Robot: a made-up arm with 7 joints.
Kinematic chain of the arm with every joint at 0, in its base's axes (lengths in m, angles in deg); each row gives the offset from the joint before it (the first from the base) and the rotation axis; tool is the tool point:
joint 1: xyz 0 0 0.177 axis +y
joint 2: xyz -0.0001 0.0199 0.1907 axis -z
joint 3: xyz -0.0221 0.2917 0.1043 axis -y
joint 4: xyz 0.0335 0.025 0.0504 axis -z
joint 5: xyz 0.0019 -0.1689 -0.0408 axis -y
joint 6: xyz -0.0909 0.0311 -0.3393 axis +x
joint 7: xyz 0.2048 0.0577 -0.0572 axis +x
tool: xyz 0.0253 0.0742 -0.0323
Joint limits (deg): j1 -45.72..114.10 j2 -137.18..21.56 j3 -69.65..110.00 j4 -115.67..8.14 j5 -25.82..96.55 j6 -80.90..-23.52 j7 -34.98..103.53
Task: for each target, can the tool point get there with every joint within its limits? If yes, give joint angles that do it. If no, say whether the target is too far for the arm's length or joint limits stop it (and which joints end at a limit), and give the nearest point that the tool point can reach.
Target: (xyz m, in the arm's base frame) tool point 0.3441 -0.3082 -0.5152
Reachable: no: joint limits stop it (at a limit: joint 1, joint 2, joint 4) | nearest point 0.3094 -0.1129 -0.3990 | short by 0.230 m
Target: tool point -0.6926 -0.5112 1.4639
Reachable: no: too far | nearest point -0.4481 -0.3237 1.0096 | short by 0.549 m
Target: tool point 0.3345 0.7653 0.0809
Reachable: yes | joints 101.01 -28.77 67.73 -83.77 26.27 -74.11 40.68
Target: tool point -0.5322 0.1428 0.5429
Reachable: yes | joints -1.90 -125.15 25.92 -13.92 52.72 -34.00 93.06
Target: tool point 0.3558 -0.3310 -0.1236
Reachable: no: joint limits stop it (at a limit: joint 2, joint 3, joint 4, joint 5, joint 6, joint 7) | nearest point 0.2745 -0.3684 -0.0549 | short by 0.113 m
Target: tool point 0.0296 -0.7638 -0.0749
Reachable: no: joint limits stop it (at a limit: joint 1, joint 2, joint 3) | nearest point -0.0601 -0.6307 -0.0064 | short by 0.175 m
